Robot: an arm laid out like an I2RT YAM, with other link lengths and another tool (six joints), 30 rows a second.
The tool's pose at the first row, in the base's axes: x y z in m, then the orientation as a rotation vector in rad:
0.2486, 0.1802, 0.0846, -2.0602, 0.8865, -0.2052
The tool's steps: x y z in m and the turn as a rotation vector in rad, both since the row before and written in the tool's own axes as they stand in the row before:
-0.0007, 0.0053, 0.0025, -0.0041, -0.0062, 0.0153
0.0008, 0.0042, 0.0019, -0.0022, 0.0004, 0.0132
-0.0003, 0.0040, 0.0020, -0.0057, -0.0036, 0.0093
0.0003, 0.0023, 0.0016, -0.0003, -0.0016, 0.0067
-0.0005, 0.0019, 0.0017, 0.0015, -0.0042, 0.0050
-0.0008, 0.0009, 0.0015, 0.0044, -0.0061, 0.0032
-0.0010, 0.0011, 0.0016, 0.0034, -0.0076, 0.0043
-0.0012, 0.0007, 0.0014, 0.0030, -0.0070, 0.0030
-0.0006, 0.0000, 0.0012, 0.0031, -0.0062, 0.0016
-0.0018, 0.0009, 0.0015, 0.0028, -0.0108, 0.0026
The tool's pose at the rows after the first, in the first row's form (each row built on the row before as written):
0.2465, 0.1803, 0.0791, -2.0562, 0.8993, -0.1888
0.2457, 0.1795, 0.0746, -2.0518, 0.9135, -0.1812
0.2442, 0.1796, 0.0704, -2.0522, 0.9222, -0.1700
0.2438, 0.1796, 0.0676, -2.0490, 0.9281, -0.1646
0.2431, 0.1804, 0.0652, -2.0448, 0.9302, -0.1582
0.2427, 0.1816, 0.0638, -2.0386, 0.9286, -0.1521
0.2420, 0.1829, 0.0622, -2.0326, 0.9274, -0.1434
0.2413, 0.1844, 0.0611, -2.0277, 0.9253, -0.1359
0.2414, 0.1856, 0.0605, -2.0234, 0.9223, -0.1300
0.2402, 0.1875, 0.0593, -2.0184, 0.9175, -0.1188

